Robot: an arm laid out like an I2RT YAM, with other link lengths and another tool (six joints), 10 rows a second.
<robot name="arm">
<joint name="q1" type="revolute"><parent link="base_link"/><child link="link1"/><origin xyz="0.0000 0.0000 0.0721"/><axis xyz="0 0 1"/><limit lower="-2.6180" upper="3.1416"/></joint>
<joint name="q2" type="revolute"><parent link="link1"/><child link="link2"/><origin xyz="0.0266 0.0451 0.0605"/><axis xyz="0 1 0"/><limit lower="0.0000" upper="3.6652"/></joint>
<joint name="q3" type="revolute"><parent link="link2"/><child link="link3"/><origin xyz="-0.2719 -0.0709 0.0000"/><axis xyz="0 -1 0"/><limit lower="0.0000" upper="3.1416"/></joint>
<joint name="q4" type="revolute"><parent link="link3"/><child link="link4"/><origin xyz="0.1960 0.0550 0.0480"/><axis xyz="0 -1 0"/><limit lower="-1.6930" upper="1.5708"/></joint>
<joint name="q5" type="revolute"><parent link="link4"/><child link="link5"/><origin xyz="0.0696 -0.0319 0.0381"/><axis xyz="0 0 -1"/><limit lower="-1.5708" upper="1.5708"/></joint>
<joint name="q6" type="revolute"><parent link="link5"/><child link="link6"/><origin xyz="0.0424 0.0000 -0.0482"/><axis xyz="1 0 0"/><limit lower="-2.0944" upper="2.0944"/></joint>
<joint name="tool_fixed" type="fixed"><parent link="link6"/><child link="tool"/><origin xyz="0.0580 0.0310 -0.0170" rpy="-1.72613 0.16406 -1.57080"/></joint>
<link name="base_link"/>
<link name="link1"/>
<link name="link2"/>
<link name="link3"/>
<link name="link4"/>
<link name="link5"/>
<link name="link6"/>
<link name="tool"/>
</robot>
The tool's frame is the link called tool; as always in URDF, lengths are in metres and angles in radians.
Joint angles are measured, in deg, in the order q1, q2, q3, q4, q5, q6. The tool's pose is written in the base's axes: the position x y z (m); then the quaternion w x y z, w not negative. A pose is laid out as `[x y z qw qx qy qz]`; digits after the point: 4 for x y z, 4 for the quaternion.
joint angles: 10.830 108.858 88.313 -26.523 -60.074 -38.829
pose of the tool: [0.3336 0.1565 0.2579 0.4988 -0.8492 0.1710 0.0279]
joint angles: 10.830 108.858 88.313 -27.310 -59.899 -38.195
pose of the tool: [0.3323 0.1563 0.2574 0.4956 -0.8491 0.1794 0.0360]
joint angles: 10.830 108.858 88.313 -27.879 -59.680 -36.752
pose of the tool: [0.3312 0.1564 0.2575 0.4927 -0.8474 0.1925 0.0466]
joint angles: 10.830 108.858 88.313 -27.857 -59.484 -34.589
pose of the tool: [0.3311 0.1569 0.2584 0.4914 -0.8439 0.2076 0.0571]
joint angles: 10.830 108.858 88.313 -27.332 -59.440 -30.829
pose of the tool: [0.3316 0.1580 0.2608 0.4919 -0.8364 0.2303 0.0735]
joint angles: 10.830 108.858 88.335 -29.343 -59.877 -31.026
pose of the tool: [0.3275 0.1574 0.2600 0.4873 -0.8362 0.2355 0.0883]
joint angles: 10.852 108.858 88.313 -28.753 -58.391 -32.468
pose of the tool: [0.3304 0.1567 0.2576 0.4827 -0.8421 0.2304 0.0689]
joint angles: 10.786 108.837 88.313 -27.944 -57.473 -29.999
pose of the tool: [0.3328 0.1569 0.2585 0.4805 -0.8382 0.2479 0.0711]
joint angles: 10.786 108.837 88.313 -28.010 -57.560 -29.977
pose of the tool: [0.3326 0.1569 0.2586 0.4807 -0.8380 0.2479 0.0722]
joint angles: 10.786 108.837 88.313 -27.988 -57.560 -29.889
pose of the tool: [0.3326 0.1569 0.2586 0.4808 -0.8378 0.2484 0.0725]
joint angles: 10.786 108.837 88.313 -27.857 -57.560 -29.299
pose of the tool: [0.3328 0.1571 0.2591 0.4810 -0.8364 0.2517 0.0747]
